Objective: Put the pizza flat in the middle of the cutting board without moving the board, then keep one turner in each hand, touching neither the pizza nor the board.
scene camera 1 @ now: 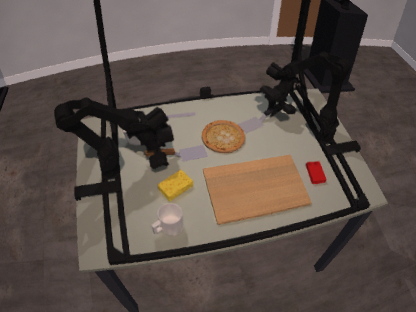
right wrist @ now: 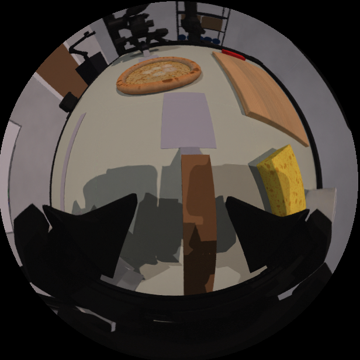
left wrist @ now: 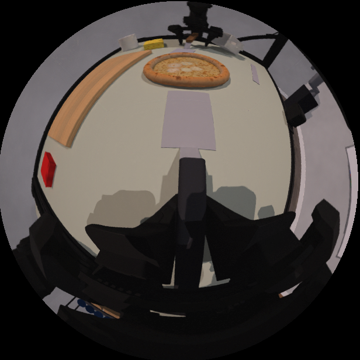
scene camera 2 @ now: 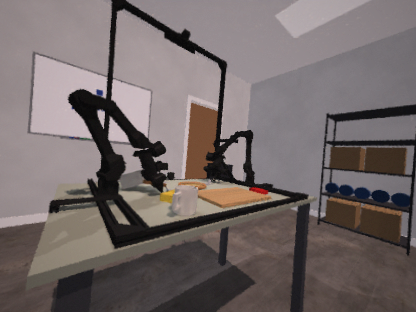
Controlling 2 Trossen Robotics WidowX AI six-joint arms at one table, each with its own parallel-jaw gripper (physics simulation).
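The pizza [scene camera 1: 223,136] [left wrist: 186,69] [right wrist: 160,75] lies flat on the table between the blades of two turners. The cutting board [scene camera 1: 257,188] [scene camera 2: 234,196] [right wrist: 265,95] lies bare, nearer the front. My left gripper [left wrist: 189,197] is shut on the dark handle of the black-handled turner [scene camera 1: 251,125] [left wrist: 188,120], whose blade is low by the pizza's right edge in scene camera 1. My right gripper [right wrist: 183,200] is open around the brown handle of the other turner [scene camera 1: 193,153] [right wrist: 199,180]; its fingers stand apart from the handle on both sides. That turner lies on the table.
A yellow sponge [scene camera 1: 175,185] [right wrist: 282,180] and a white mug [scene camera 1: 170,220] [scene camera 2: 185,200] stand left of the board. A red block [scene camera 1: 316,172] [left wrist: 48,169] lies right of it. A thin pale strip [scene camera 1: 181,115] lies at the back. A pale container [left wrist: 229,44] stands near the right arm.
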